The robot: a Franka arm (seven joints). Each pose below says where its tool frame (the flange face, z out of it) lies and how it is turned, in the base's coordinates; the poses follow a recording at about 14 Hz.
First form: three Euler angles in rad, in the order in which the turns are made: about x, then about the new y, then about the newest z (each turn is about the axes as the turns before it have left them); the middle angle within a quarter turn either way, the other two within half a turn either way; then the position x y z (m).
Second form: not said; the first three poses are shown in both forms.
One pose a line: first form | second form
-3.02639 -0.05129 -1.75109 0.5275 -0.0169 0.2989 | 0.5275 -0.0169 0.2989 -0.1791 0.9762 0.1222 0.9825 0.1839 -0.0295
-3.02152 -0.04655 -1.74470 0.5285 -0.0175 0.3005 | 0.5285 -0.0175 0.3005 -0.1728 0.9769 0.1260 0.9838 0.1773 -0.0248
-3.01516 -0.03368 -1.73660 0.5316 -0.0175 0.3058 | 0.5316 -0.0175 0.3058 -0.1650 0.9777 0.1299 0.9857 0.1679 -0.0121
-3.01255 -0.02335 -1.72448 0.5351 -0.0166 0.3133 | 0.5351 -0.0166 0.3133 -0.1530 0.9795 0.1307 0.9879 0.1548 -0.0032
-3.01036 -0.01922 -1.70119 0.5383 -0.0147 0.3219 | 0.5383 -0.0147 0.3219 -0.1300 0.9827 0.1322 0.9913 0.1314 -0.0019
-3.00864 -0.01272 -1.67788 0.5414 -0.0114 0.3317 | 0.5414 -0.0114 0.3317 -0.1069 0.9853 0.1331 0.9942 0.1076 0.0016
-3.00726 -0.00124 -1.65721 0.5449 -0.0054 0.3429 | 0.5449 -0.0054 0.3429 -0.0863 0.9873 0.1335 0.9963 0.0857 0.0103
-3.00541 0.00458 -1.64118 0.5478 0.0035 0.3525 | 0.5478 0.0035 0.3525 -0.0703 0.9883 0.1351 0.9975 0.0691 0.0141
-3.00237 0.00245 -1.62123 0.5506 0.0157 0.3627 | 0.5506 0.0157 0.3627 -0.0504 0.9891 0.1385 0.9987 0.0496 0.0094
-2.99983 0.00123 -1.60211 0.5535 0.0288 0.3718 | 0.5535 0.0288 0.3718 -0.0313 0.9895 0.1412 0.9995 0.0308 0.0056
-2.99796 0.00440 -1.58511 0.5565 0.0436 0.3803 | 0.5565 0.0436 0.3803 -0.0143 0.9896 0.1431 0.9999 0.0135 0.0064
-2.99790 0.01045 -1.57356 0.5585 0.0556 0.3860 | 0.5585 0.0556 0.3860 -0.0028 0.9897 0.1432 0.9999 0.0012 0.0107
